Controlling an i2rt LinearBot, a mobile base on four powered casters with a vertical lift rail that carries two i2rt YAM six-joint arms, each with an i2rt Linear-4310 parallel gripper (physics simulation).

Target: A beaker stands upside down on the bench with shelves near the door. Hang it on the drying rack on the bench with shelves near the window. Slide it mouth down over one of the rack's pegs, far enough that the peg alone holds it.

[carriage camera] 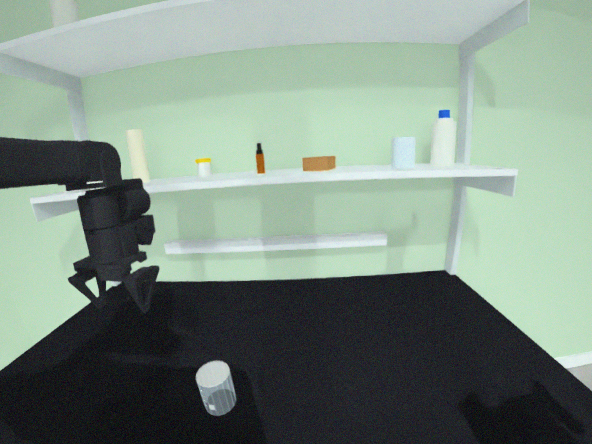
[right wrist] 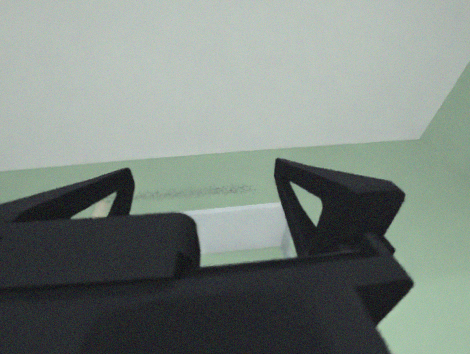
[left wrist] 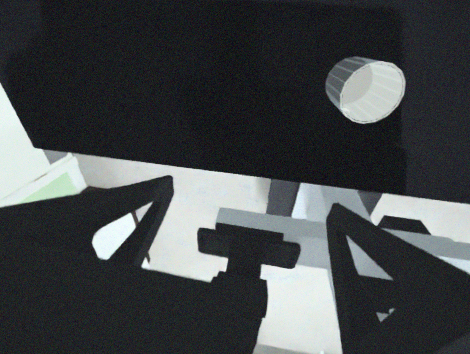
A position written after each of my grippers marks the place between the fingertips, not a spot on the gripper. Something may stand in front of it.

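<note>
There is a clear glass beaker (carriage camera: 214, 380), (left wrist: 365, 90) in my scene, though in the right wrist view the beaker is out of frame. I can see my left gripper (carriage camera: 123, 309), (left wrist: 249, 197). My right gripper (right wrist: 204, 171) is visible to me as well.
</note>
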